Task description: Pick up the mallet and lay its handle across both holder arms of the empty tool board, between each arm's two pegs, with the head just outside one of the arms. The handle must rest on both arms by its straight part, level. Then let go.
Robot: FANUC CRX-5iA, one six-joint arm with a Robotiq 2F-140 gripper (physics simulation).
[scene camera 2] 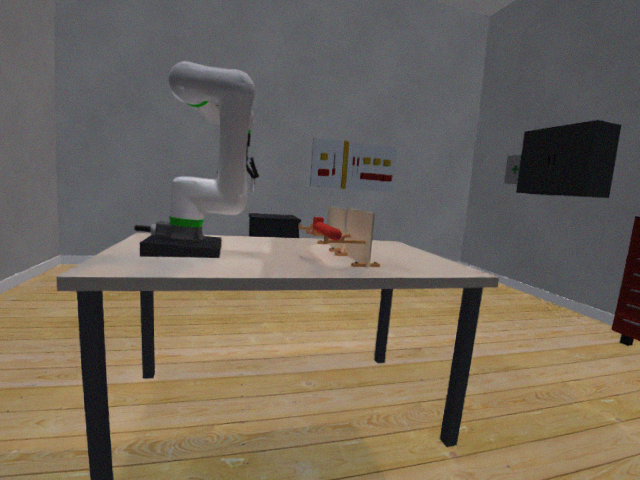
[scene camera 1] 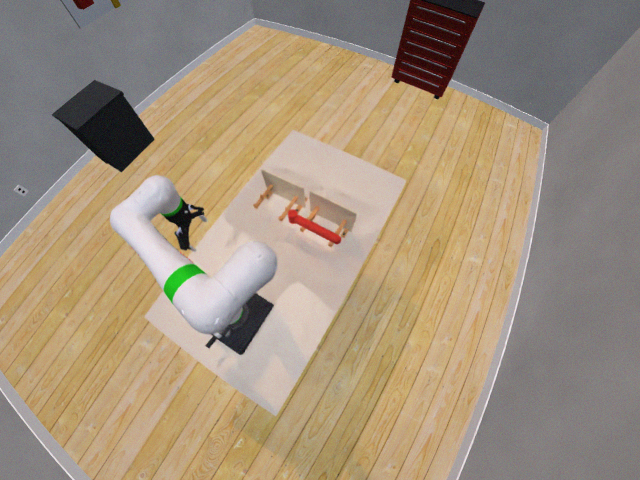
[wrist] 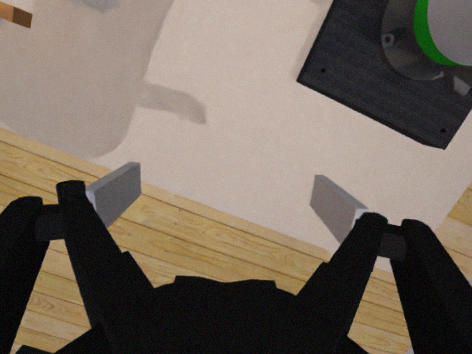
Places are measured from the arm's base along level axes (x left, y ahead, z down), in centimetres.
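Where they show: gripper, fingertip midpoint: [scene camera 1: 199,235] [wrist: 227,184]; arm's base, origin of the base link: [scene camera 2: 185,239] [wrist: 426,28].
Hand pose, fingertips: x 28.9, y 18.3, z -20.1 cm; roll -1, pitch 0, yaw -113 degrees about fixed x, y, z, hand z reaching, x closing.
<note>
Each offset is from my fingertips to the centre of the thing. "pt": to the spot under its first point.
The red mallet @(dx -36.8, dy +37.2, dz +12.5 cm) [scene camera 1: 316,227] [scene camera 2: 328,229] lies across the two holder arms of the right tool board @(dx -38.9, dy +44.8, dz +14.0 cm) [scene camera 1: 333,210], which is the nearer board [scene camera 2: 360,236] in scene camera 2. Its head @(pt dx -26.0, dy +35.1, dz +8.9 cm) [scene camera 1: 293,216] points toward the other board, just outside one arm. The left tool board @(dx -9.8, dy +42.2, dz +14.5 cm) [scene camera 1: 283,186], farther away @(pt dx -11.6, dy +47.5, dz +7.4 cm) [scene camera 2: 337,213] in scene camera 2, has two bare wooden arms. My gripper [scene camera 1: 198,233] [wrist: 227,184] is open and empty, high over the table's left edge in scene camera 1, well apart from mallet and boards. The arm partly hides it in scene camera 2. The mallet does not show in the wrist view.
The arm's black base plate [scene camera 1: 251,328] [scene camera 2: 180,246] [wrist: 350,75] stands on the table [scene camera 1: 289,392] [scene camera 2: 279,282]. A wooden arm end @(pt dx -3.1, dy +30.4, dz +15.0 cm) [wrist: 20,16] shows at the wrist view's top left corner. A black cabinet [scene camera 1: 111,126] and a red drawer cabinet [scene camera 1: 434,46] stand away from the table.
</note>
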